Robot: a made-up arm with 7 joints.
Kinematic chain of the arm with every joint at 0, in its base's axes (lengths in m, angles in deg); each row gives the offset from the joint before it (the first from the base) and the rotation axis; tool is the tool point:
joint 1: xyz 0 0 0.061 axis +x
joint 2: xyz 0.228 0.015 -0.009 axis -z
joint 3: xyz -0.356 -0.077 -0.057 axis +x
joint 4: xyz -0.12 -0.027 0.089 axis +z
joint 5: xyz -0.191 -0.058 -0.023 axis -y
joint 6: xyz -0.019 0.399 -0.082 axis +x
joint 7: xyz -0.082 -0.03 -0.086 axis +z
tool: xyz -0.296 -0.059 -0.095
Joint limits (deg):
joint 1: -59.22..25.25
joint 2: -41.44..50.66
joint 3: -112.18..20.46
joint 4: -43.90..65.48
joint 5: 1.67..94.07
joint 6: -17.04..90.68
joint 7: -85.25..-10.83
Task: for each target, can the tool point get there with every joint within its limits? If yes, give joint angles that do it. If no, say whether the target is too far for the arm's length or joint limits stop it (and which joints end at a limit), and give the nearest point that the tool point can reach.
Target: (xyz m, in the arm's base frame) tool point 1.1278 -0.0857 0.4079
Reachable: no: joint limits stop it (at a limit: joint 1, joint 2, joint 3, joint 4, joint 5, joint 7) | nearest point 0.4491 -0.3596 0.3253 | short by 0.737 m
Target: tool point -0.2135 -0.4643 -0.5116
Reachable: yes | joints -3.52 -3.25 -85.89 -27.49 57.36 44.47 -20.10
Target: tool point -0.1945 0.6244 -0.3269
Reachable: yes | joints 0.41 26.59 -7.49 24.31 83.58 -3.08 -58.78
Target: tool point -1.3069 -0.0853 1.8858
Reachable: no: too far | nearest point -0.5999 -0.2029 0.9438 | short by 1.184 m
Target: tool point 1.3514 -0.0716 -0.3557
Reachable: no: joint limits stop it (at a limit: joint 1, joint 2, joint 4, joint 7) | nearest point 0.5191 0.0681 -0.3811 | short by 0.844 m
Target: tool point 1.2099 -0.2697 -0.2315
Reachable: no: joint limits stop it (at a limit: joint 2, joint 3, joint 4, joint 5) | nearest point 0.4688 -0.3112 -0.2766 | short by 0.744 m
